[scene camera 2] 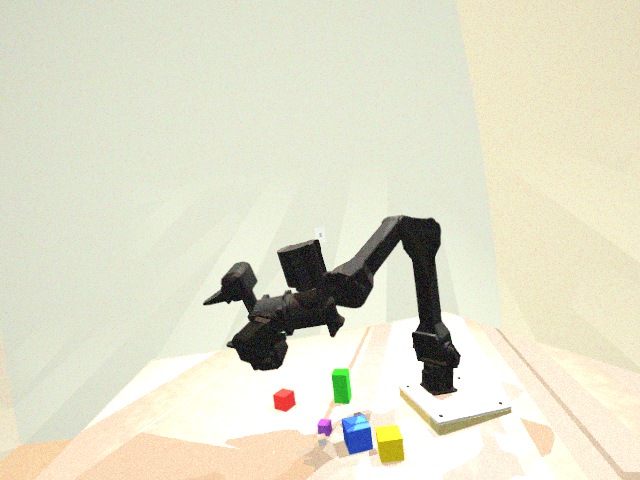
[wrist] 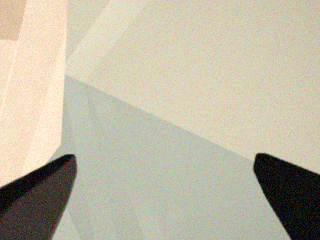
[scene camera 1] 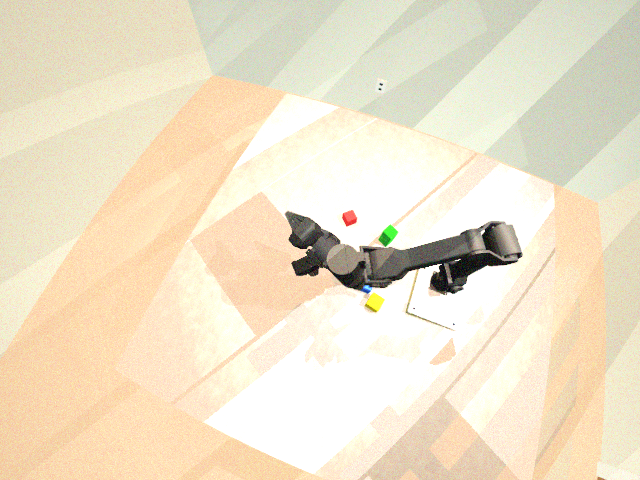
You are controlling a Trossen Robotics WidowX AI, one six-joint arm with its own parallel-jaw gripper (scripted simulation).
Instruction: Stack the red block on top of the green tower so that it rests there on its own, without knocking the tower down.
Scene:
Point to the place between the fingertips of the gripper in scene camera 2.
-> At 216, 324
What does the gripper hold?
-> Nothing.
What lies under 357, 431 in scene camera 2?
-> A blue block.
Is the gripper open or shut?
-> Open.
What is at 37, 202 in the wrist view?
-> The gripper.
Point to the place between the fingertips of the gripper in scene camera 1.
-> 295, 217

